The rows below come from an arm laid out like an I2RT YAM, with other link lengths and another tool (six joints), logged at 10 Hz.
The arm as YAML. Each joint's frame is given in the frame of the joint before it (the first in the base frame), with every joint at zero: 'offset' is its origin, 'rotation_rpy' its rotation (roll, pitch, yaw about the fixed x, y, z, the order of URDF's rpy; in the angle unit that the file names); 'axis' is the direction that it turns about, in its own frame. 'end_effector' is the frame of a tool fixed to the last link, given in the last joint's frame.
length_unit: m
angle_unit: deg
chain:
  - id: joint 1
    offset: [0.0, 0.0, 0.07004]
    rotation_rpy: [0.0, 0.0, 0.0]
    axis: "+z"
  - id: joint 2
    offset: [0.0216, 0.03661, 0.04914]
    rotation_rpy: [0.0, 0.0, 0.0]
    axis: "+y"
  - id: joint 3
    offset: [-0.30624, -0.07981, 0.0]
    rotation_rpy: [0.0, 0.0, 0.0]
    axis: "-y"
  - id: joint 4
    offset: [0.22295, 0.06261, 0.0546]
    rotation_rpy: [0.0, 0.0, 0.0]
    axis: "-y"
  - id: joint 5
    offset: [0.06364, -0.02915, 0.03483]
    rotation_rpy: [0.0, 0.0, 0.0]
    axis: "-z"
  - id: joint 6
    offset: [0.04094, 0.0, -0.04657]
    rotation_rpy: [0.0, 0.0, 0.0]
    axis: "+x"
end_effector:
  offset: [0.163, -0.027, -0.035]
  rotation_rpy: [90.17, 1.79, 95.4]
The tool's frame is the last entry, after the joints.
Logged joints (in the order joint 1, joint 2, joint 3, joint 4, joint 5, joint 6), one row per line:
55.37, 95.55, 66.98, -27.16, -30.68, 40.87
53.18, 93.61, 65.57, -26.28, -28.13, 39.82
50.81, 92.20, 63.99, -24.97, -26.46, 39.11
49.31, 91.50, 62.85, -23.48, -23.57, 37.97
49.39, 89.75, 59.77, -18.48, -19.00, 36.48
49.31, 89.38, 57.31, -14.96, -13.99, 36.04
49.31, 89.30, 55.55, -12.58, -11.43, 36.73
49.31, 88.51, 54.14, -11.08, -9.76, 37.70
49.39, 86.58, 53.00, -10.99, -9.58, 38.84
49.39, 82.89, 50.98, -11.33, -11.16, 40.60
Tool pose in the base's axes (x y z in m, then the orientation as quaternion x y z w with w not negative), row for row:
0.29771, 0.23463, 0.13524, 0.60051, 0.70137, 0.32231, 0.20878
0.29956, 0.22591, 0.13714, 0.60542, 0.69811, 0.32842, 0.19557
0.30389, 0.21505, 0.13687, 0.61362, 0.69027, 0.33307, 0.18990
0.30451, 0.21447, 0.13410, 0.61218, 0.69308, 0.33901, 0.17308
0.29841, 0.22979, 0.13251, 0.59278, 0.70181, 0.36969, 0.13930
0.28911, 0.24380, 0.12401, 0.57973, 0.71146, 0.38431, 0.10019
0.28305, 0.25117, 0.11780, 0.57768, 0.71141, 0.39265, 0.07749
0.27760, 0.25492, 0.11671, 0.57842, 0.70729, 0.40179, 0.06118
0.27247, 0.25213, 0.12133, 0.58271, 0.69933, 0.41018, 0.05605
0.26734, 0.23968, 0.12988, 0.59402, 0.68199, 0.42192, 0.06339
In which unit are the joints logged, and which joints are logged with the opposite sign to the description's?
The joints are logged in degrees. Opposite sign: joint 5.
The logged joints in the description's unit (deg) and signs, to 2 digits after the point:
55.37, 95.55, 66.98, -27.16, 30.68, 40.87
53.18, 93.61, 65.57, -26.28, 28.13, 39.82
50.81, 92.20, 63.99, -24.97, 26.46, 39.11
49.31, 91.50, 62.85, -23.48, 23.57, 37.97
49.39, 89.75, 59.77, -18.48, 19.00, 36.48
49.31, 89.38, 57.31, -14.96, 13.99, 36.04
49.31, 89.30, 55.55, -12.58, 11.43, 36.73
49.31, 88.51, 54.14, -11.08, 9.76, 37.70
49.39, 86.58, 53.00, -10.99, 9.58, 38.84
49.39, 82.89, 50.98, -11.33, 11.16, 40.60

